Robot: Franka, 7 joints.
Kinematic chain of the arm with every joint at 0, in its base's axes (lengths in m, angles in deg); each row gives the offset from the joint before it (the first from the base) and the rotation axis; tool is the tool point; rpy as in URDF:
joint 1: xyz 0 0 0.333 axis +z
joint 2: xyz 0 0 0 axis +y
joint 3: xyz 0 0 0.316 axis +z
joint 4: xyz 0.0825 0 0 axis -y
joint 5: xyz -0.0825 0 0.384 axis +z
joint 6: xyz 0 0 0 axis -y
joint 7: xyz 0.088 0 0 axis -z
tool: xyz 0 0 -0.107 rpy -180 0 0
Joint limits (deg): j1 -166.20..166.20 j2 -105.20..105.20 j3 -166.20..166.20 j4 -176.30..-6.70 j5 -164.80..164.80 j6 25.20..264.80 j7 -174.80..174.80
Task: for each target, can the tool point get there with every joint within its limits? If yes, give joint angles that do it. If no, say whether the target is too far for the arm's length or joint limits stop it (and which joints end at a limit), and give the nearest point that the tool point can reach.
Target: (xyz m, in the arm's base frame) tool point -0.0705 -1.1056 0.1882
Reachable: no: too far | nearest point -0.0541 -0.8489 0.2218 | short by 0.259 m
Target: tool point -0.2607 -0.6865 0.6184
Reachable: yes | joints 58.62 -58.40 -110.87 -36.43 35.42 217.54 96.38
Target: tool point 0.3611 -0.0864 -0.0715
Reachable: yes | joints 57.76 85.23 -32.99 -131.74 -124.81 102.60 39.49
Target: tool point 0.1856 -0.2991 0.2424
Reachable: yes | joints -24.27 19.01 -32.58 -130.16 -0.37 62.35 110.28
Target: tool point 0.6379 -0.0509 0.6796
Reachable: yes | joints 61.55 24.08 -79.27 -84.03 -27.21 126.49 -18.36
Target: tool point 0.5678 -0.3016 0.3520
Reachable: yes | joints -27.97 34.12 11.39 -105.72 48.31 225.44 -110.25
